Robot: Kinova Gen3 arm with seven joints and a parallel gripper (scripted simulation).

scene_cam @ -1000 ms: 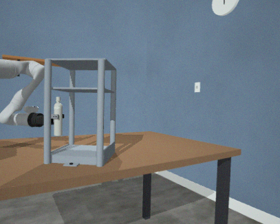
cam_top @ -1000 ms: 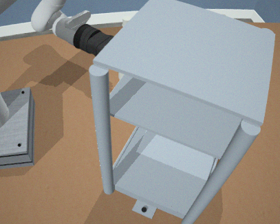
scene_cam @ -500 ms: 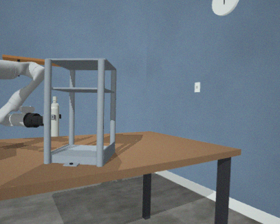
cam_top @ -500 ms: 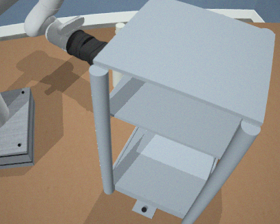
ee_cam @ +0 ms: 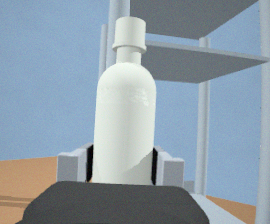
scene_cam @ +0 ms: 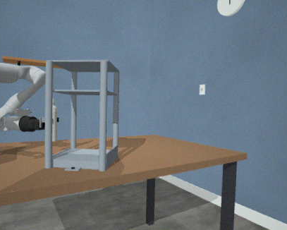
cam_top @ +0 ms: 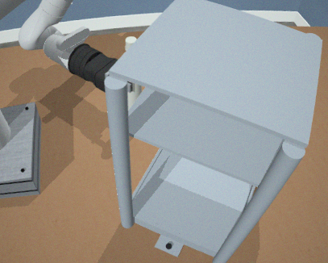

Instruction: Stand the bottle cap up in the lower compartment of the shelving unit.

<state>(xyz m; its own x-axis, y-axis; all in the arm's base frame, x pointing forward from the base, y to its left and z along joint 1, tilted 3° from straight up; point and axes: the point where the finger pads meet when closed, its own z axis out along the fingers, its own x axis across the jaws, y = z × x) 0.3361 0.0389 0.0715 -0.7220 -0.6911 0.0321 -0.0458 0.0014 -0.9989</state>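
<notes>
The shelving unit is 22 cm to the right of my hand, 10 cm ahead of it and 4 cm above it.
</notes>
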